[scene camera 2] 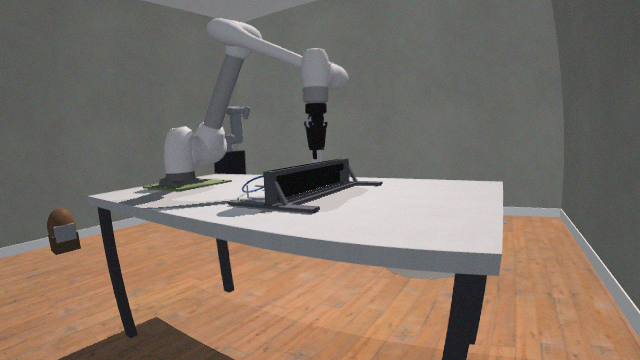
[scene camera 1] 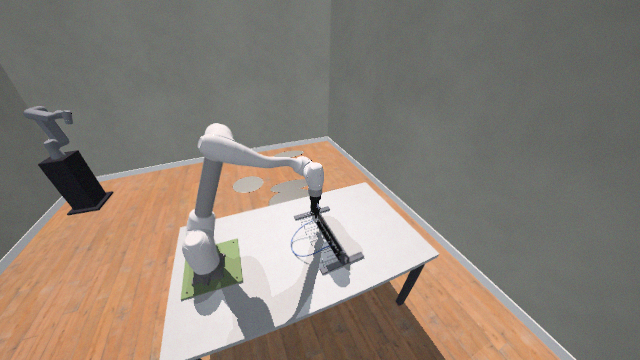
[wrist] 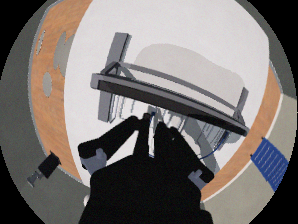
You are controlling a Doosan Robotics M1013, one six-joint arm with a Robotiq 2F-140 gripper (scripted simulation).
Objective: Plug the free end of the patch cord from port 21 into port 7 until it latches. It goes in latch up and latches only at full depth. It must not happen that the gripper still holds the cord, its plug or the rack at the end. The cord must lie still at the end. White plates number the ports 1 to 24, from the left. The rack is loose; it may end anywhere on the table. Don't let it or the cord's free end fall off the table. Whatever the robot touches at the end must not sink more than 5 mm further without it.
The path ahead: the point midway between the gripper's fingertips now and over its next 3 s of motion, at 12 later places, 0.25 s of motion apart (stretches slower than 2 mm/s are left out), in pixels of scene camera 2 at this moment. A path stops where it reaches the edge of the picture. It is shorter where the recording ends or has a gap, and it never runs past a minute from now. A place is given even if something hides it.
The gripper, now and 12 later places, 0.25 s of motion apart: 317, 168; 317, 168; 317, 168; 317, 168; 318, 168; 318, 168; 318, 168; 318, 167; 318, 165; 318, 160; 318, 154; 318, 149; 317, 146
